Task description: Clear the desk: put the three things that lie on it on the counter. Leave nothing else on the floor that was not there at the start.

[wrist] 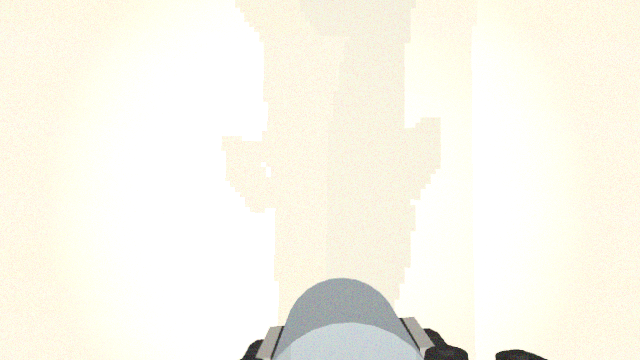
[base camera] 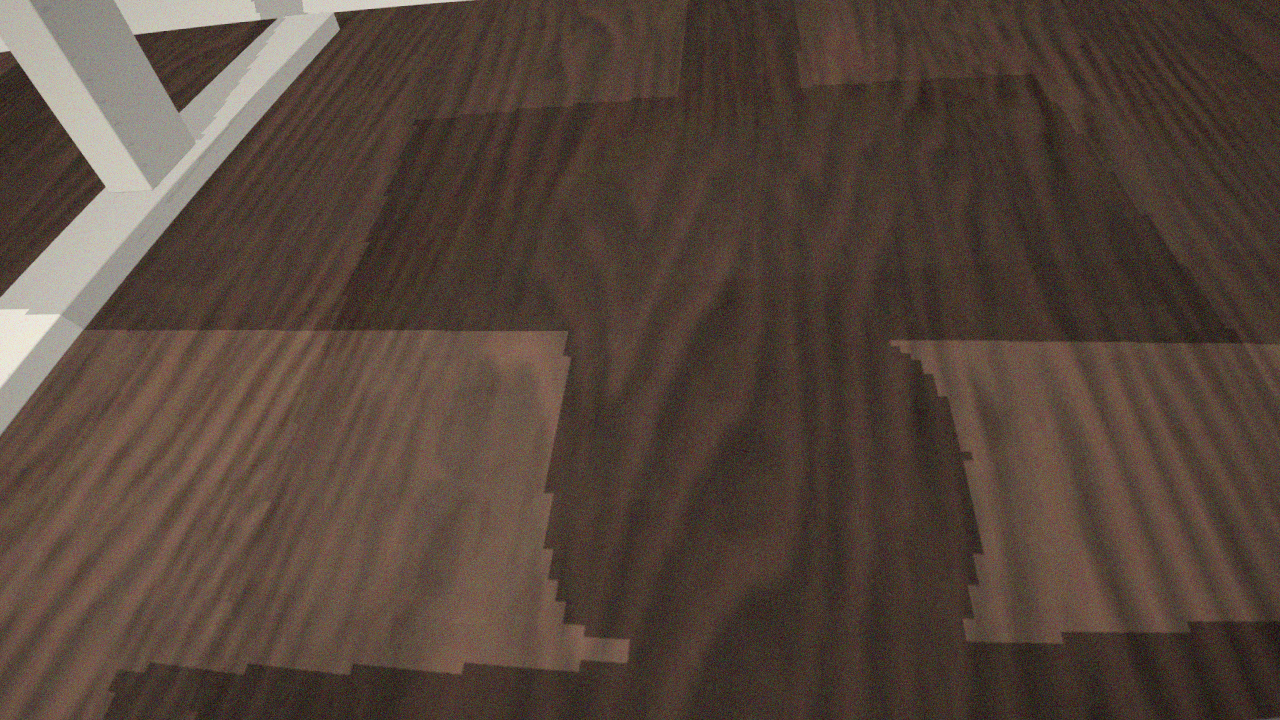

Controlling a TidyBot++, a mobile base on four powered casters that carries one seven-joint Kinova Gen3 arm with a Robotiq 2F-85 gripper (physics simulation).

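Frame: origin at the arm's base, x ahead, y left, z up, level; millimetres.
Seen in the pictures: gripper, fingertip midpoint: (wrist: 343, 345).
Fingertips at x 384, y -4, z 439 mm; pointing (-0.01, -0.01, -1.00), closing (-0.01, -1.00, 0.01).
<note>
A point is followed by its place in that frame.
A grey-blue cylinder (wrist: 342, 300) @(x 408, y -4, z 461 mm) with a lighter blue-grey end face shows at the bottom middle of the wrist view. My gripper (wrist: 346, 340) @(x 384, y -4, z 439 mm) is shut on it, with one grey finger pad against each side. The lower part of the cylinder is cut off by the view's edge. A very bright, pale surface (wrist: 150, 200) @(x 457, y 127, z 323 mm) lies beyond it, with the arm's shadow across the middle. How high the cylinder is above that surface cannot be told. The other desk things and the counter cannot be made out in either view.
In the base camera view, a white frame (base camera: 98, 237) with a floor-level bar and a slanting post stands at the left. Dark brown wood floor (base camera: 760, 268) @(x 491, y -64, z -397 mm) lies in front of the base, with lighter patches and shadows on it.
</note>
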